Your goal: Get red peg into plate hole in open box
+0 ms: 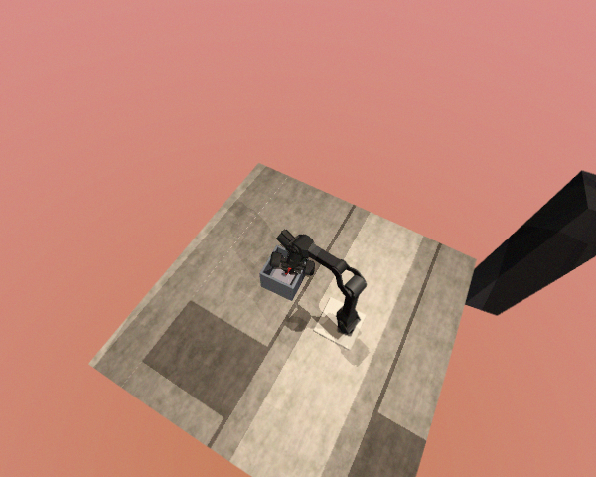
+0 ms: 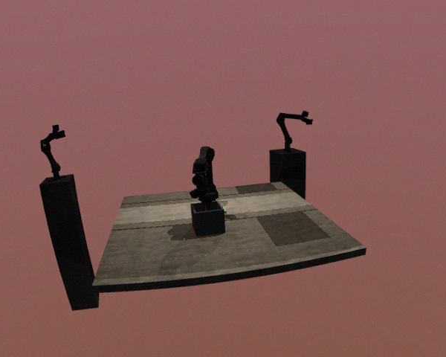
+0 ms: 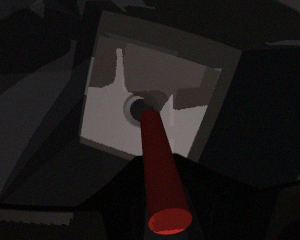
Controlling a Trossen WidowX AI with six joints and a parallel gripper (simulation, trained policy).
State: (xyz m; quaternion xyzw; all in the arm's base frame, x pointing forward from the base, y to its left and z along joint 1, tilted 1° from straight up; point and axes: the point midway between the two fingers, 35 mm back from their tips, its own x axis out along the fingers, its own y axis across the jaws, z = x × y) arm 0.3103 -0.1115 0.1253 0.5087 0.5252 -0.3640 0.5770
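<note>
The red peg lies 10 mm to the right of my gripper tip and 10 mm above it.
</note>
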